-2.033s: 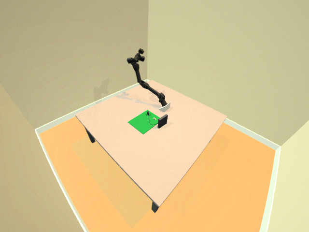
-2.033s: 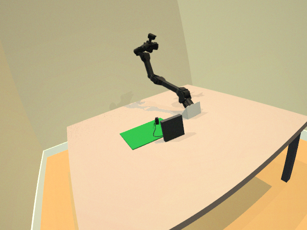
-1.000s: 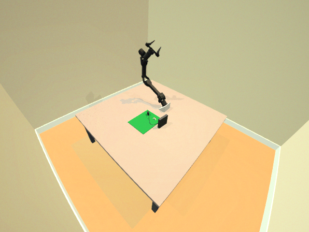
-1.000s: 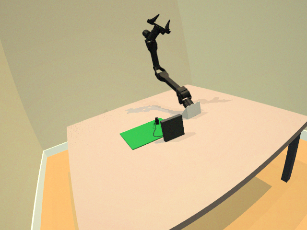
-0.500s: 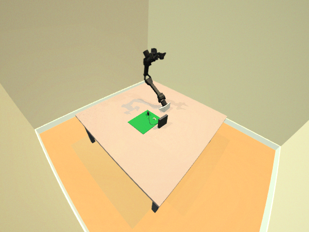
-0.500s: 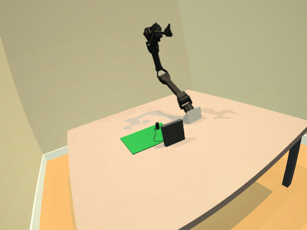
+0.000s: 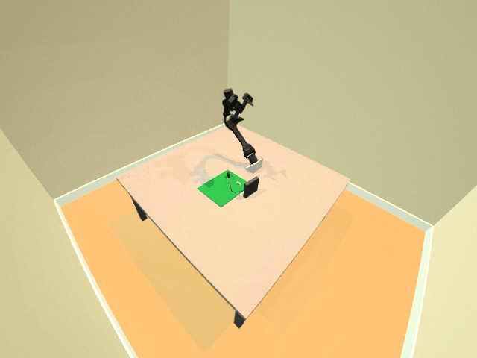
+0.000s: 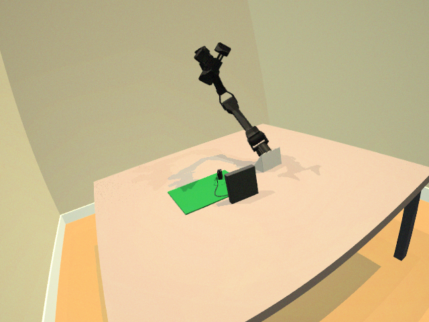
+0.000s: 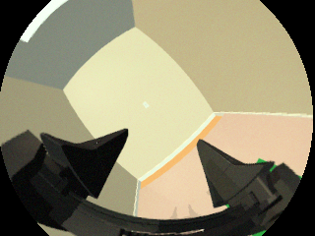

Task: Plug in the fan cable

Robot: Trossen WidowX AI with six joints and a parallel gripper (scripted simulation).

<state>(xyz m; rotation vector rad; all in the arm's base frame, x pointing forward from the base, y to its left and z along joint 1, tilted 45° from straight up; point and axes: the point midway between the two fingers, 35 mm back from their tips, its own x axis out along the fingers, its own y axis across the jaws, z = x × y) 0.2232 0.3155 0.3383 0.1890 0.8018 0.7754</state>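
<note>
Now: the dark plug 3 cm ahead of my gripper tip, 11 cm to the right of it and 50 cm below it. From my gripper tip the other things lie so: black square fan: 8 cm ahead, 11 cm to the left, 47 cm below; then green board: 13 cm ahead, 7 cm to the right, 54 cm below.
</note>
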